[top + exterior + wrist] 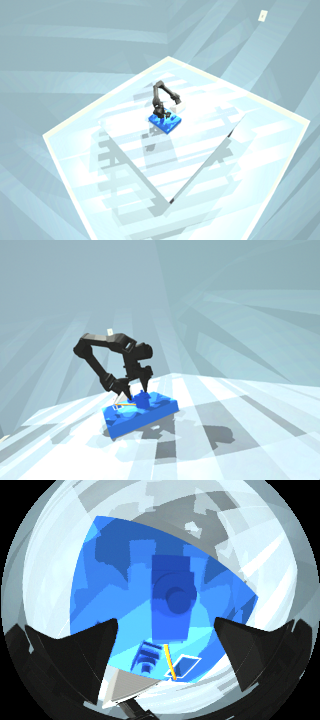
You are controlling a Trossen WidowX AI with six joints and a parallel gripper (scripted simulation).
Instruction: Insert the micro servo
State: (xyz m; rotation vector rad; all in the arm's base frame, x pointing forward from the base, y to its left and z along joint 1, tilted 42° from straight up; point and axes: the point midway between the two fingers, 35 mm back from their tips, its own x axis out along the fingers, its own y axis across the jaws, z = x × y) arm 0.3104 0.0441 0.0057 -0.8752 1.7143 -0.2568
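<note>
Right now the blue deck is 1 cm to the right of my gripper tip and 7 cm below it.
</note>
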